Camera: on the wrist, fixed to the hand. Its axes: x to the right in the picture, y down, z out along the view.
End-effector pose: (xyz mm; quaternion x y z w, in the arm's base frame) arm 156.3 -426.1 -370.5 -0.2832 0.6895 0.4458 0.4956
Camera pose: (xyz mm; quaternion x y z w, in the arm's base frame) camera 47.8 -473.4 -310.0 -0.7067 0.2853 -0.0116 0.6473
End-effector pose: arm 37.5 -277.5 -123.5 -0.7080 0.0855 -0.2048 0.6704
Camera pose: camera -6.7 -364.4 -213.8 -0.5830 -0.4198 -0.6225 0.3105
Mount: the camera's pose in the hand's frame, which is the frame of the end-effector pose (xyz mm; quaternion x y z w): -21.3 89.6 -95.8 -0.0318 0.0134 -0.7008 0.7125
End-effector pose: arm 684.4 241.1 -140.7 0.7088 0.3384 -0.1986 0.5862
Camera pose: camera 722.5 320.8 -41.4 0.2519 0.7520 -0.5321 0.2965
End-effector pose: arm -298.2 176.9 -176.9 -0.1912 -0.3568 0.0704 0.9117
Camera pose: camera -248.2 224.8 -290.3 0.0839 -0.3782 -0.6027 0.6976
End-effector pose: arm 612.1 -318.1 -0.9 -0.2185 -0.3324 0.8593 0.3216
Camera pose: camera 646.9 -343.0 -126.7 0.0555 -0.4130 0.3734 0.8288
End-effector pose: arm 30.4 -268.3 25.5 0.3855 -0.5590 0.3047 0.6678
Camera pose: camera 0.3 -139.5 12.8 0.6411 -0.1289 -0.2635 0.7091
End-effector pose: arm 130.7 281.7 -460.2 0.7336 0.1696 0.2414 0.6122
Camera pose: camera 55.1 331.0 -362.7 0.3811 0.6355 -0.2418 0.6264
